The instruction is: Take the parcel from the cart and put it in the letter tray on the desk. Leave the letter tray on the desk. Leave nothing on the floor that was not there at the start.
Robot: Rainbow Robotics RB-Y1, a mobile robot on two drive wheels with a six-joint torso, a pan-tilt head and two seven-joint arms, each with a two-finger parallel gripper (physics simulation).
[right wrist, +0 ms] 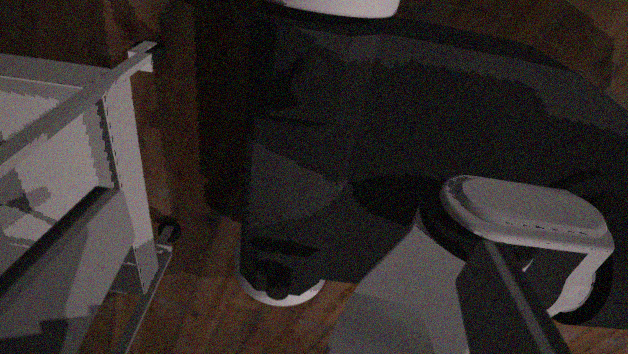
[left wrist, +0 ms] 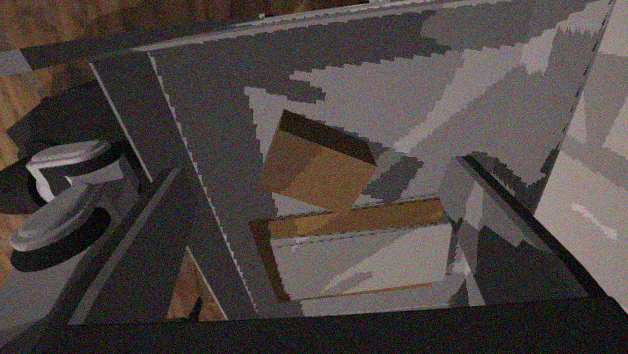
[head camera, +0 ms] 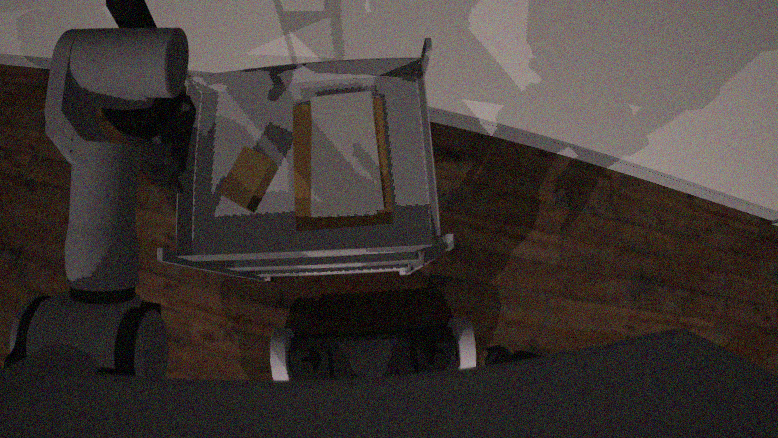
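Seen in the pictures: left gripper, fingertip midpoint: (left wrist: 318, 180) (head camera: 182, 154); right gripper, fingertip midpoint: (right wrist: 299, 238) (left wrist: 179, 301); robot's base at its link origin: (head camera: 372, 352).
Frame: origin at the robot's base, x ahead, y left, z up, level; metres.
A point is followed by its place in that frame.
The parcel, a small brown box (head camera: 249, 176) {y 0.183, x 0.386, z 0.714 m} (left wrist: 310, 172) {y 0.197, x 0.384, z 0.713 m}, lies askew on the cart's top (head camera: 304, 254) {y 0.095, x 0.254, z 0.707 m} (left wrist: 200, 90) {y 0.268, x 0.293, z 0.664 m}, in the left part of it in the head view. Its shadow falls beside it. My left gripper (head camera: 182, 144) {y 0.261, x 0.396, z 0.826 m} (left wrist: 318, 180) {y 0.261, x 0.396, z 0.826 m} is open and empty. It hangs above the cart by the left edge in the head view; its fingers are largely hidden there. In the left wrist view the parcel shows between the lines of the fingers, beyond their tips. My right gripper (right wrist: 299, 238) {y -0.241, x -0.004, z 0.524 m} is open and empty beside the cart. Neither the letter tray nor the desk can be made out.
A larger brown thing with a pale top (head camera: 345, 157) {y 0.023, x 0.417, z 0.679 m} (left wrist: 370, 260) {y 0.032, x 0.440, z 0.680 m} lies on the cart beside the parcel. The cart's raised rim and post (right wrist: 132, 175) {y 0.042, x 0.253, z 0.165 m} stand near my right gripper. My dark base (head camera: 370, 348) {y 0.004, x 0.038, z 0.191 m} (right wrist: 300, 160) {y -0.049, x -0.005, z 0.191 m} is near the cart. A pale wall-like surface (head camera: 626, 65) {y -0.655, x 0.661, z 0.613 m} is behind.
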